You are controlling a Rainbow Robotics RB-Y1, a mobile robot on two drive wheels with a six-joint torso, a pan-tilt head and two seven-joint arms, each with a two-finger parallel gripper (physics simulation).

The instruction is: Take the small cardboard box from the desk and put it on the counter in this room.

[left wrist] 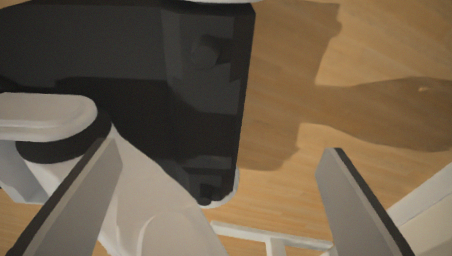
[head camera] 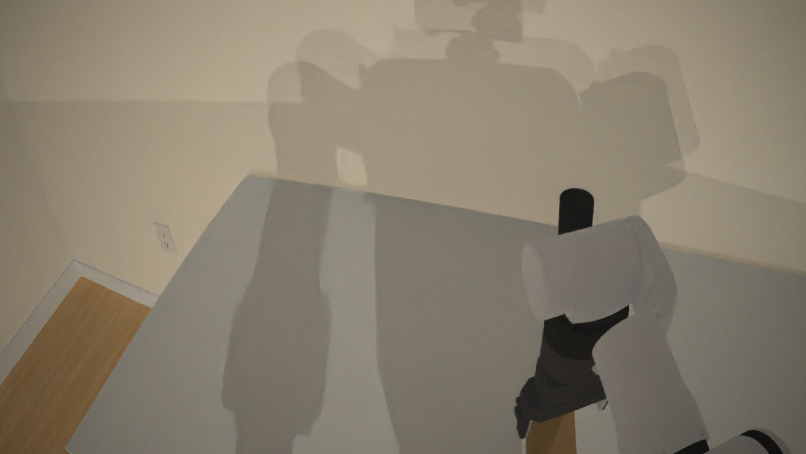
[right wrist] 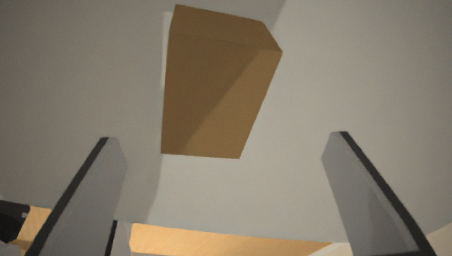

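The small cardboard box (head camera: 551, 437) (right wrist: 215, 90) is brown and stands on the light grey desk (head camera: 169, 338) (right wrist: 375, 90). In the head view it shows in part at the bottom edge, below my right gripper (head camera: 523, 420) (right wrist: 224, 137). In the right wrist view the box is in the upper middle, beyond the fingertips and apart from them. My right gripper is open and empty above the desk. My left gripper (left wrist: 220, 156) is open and empty, above the floor beside my base. I cannot make out a counter in these views.
A beige wall (head camera: 141, 135) with my shadow on it runs behind the desk; an outlet (head camera: 165, 237) is on it. Wooden floor (head camera: 67, 360) (left wrist: 280, 195) shows beside the desk. In the left wrist view are my black base (left wrist: 125, 50) and a white frame bar (left wrist: 240, 231).
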